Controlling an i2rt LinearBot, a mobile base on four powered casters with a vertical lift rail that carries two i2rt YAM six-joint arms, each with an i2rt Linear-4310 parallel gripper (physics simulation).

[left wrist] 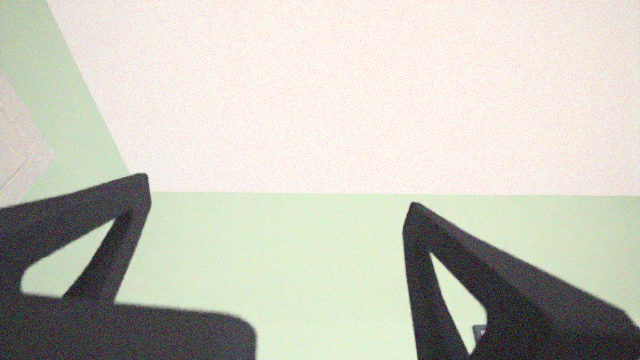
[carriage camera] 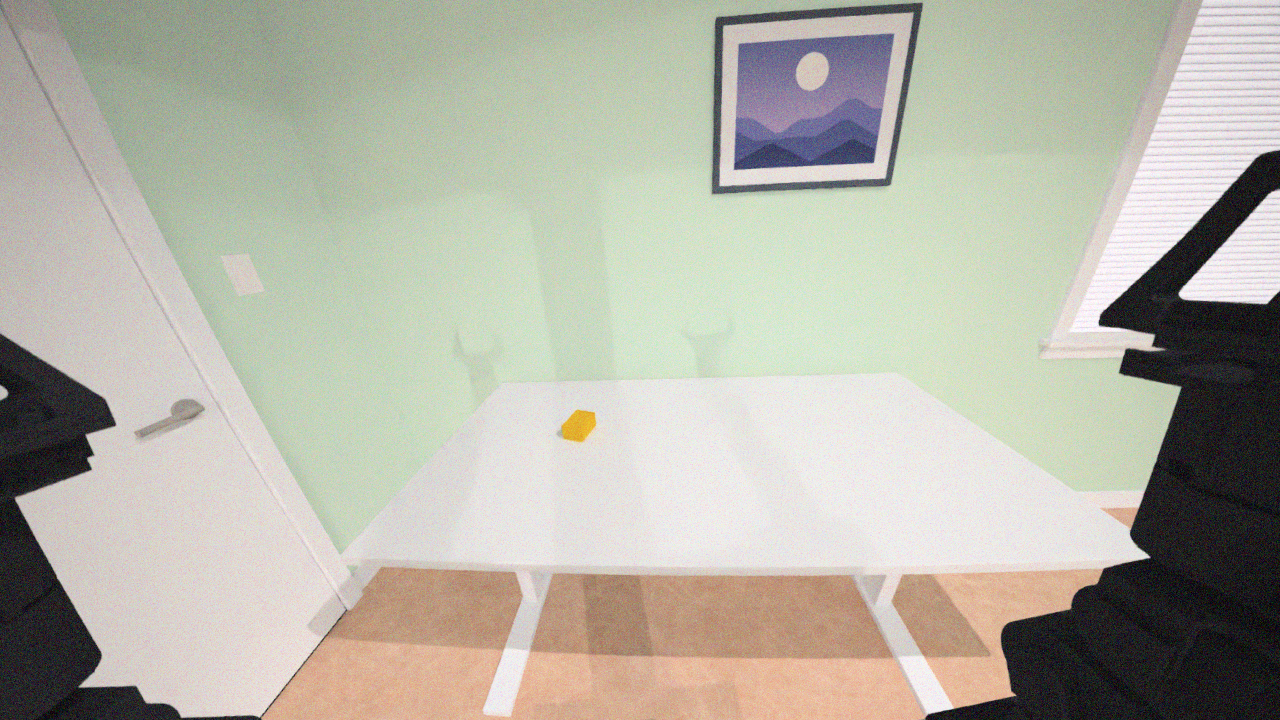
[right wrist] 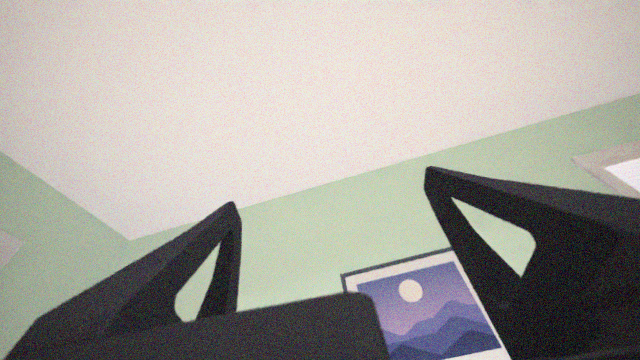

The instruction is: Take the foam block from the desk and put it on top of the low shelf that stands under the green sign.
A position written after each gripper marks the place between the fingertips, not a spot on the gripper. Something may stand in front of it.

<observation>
In view: the left gripper point(left wrist: 280, 202), the right gripper point(right wrist: 331, 194), a yellow foam block point(carriage camera: 581, 423), a white desk point(carriage camera: 868, 475) and a framed moon picture point(carriage camera: 801, 102).
The framed moon picture is seen too in the right wrist view point(right wrist: 427, 299). The left wrist view misses the yellow foam block: it is out of frame. The right wrist view does not show the yellow foam block: it is out of frame.
</observation>
